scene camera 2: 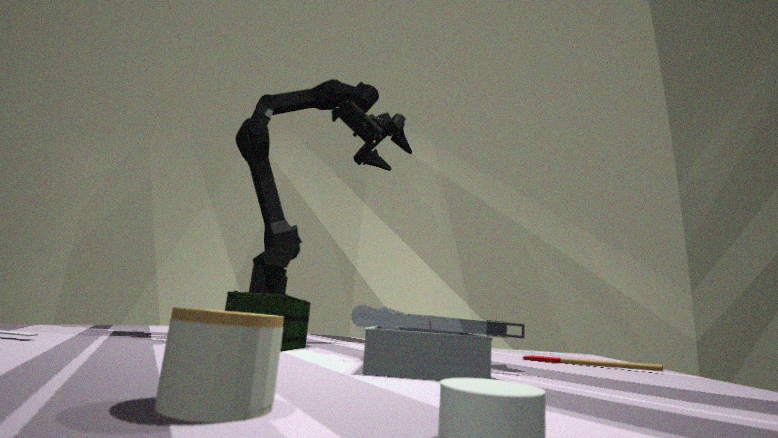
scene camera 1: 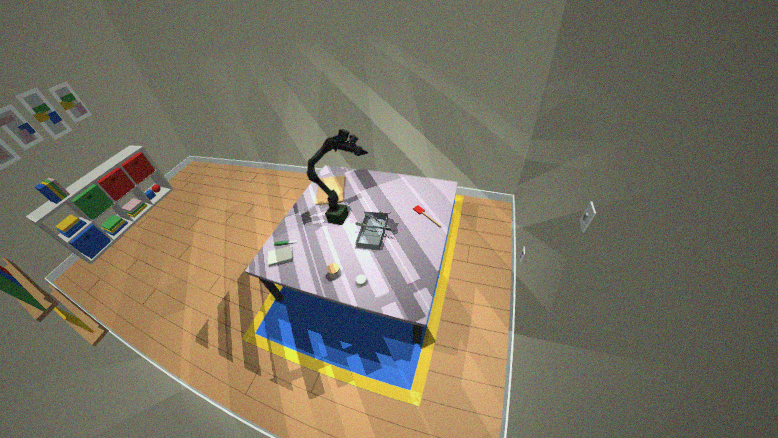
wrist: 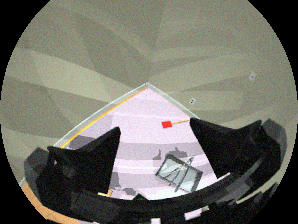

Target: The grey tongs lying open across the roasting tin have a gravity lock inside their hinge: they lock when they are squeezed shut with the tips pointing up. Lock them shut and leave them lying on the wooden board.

Labels:
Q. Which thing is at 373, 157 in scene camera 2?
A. My gripper.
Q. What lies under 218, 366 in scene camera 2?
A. A lidded jar.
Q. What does my gripper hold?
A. Nothing.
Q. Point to a grey roasting tin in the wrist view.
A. At 171, 162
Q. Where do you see a grey roasting tin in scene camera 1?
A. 368, 238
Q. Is my gripper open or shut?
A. Open.

